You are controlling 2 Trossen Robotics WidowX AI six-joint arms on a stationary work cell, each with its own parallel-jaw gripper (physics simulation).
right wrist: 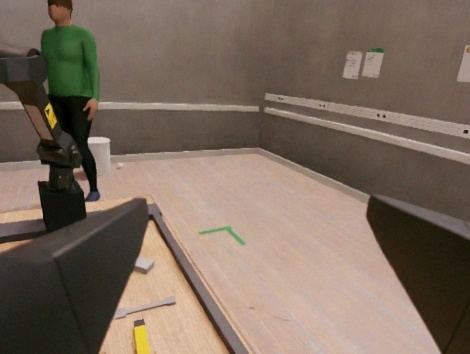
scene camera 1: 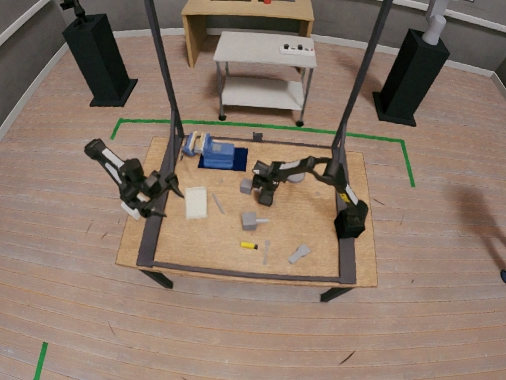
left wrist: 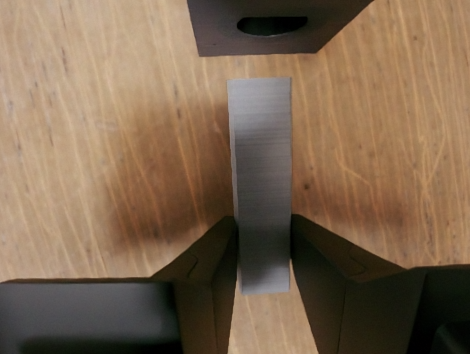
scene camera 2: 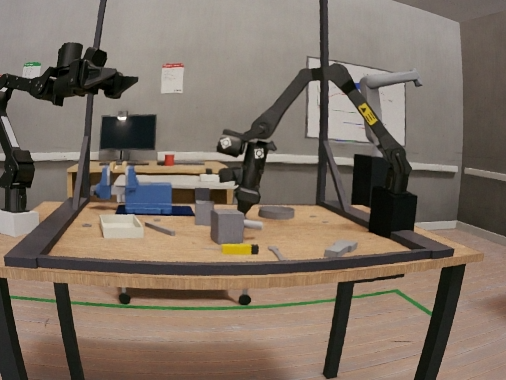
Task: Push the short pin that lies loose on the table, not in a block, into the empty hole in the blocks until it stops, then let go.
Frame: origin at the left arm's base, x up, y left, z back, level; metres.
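Seen in the pictures: left gripper, between the fingertips: [scene camera 1: 265, 192] [left wrist: 261, 226]; right gripper, between the fingertips: [right wrist: 259, 207] [scene camera 1: 175, 207] [scene camera 2: 127, 75]; left arm's base, origin of its link: [right wrist: 60, 186] [scene camera 1: 353, 219] [scene camera 2: 395, 191]; right arm's base, origin of its link: [scene camera 1: 133, 202] [scene camera 2: 15, 211].
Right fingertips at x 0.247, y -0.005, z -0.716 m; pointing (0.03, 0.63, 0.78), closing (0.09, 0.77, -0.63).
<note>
Offsets run from my right fingertips to a thing's middle. "*": to the spot under its first point.
The short grey pin @[dx -0.344, dy -0.225, dz +0.337 m] [left wrist: 262, 150] is held between the fingers of my left gripper [left wrist: 261, 226] [scene camera 2: 244, 208], low over the table. Its far end points at a grey block @[dx -0.338, dy -0.257, dz +0.265 m] [left wrist: 220, 37] [scene camera 1: 246, 186] [scene camera 2: 204, 212] with an empty hole @[* dx -0.346, dy -0.251, dz +0.287 m] [left wrist: 272, 27] in the facing side. A gap shows between pin and block in the left wrist view. The pin is hidden in both scene views. A second grey block @[dx -0.333, dy -0.070, dz +0.260 m] [scene camera 1: 249, 221] [scene camera 2: 226, 226] has a pin @[dx -0.328, dy -0.069, dz +0.307 m] [scene camera 1: 262, 220] [scene camera 2: 253, 225] sticking out of its right side. My right gripper [scene camera 1: 174, 205] [scene camera 2: 125, 86] [right wrist: 259, 207] is open and empty, high at the left.
A blue vise @[dx -0.293, dy -0.467, dz +0.113 m] [scene camera 1: 219, 154] [scene camera 2: 149, 197] stands at the back left. A cream tray @[dx -0.355, dy -0.198, dz +0.016 m] [scene camera 2: 121, 234] and a grey bar @[dx -0.362, dy -0.189, dz +0.123 m] [scene camera 1: 218, 203] [scene camera 2: 160, 228] lie at the left. A yellow-handled tool @[dx -0.359, dy +0.031, dz +0.232 m] [scene camera 1: 248, 245] [scene camera 2: 239, 249] and a wrench @[dx -0.364, dy +0.073, dz +0.322 m] [scene camera 1: 266, 252] lie in front. A round grey dish @[dx -0.356, dy -0.325, dz +0.517 m] [scene camera 2: 276, 214] stands behind.
</note>
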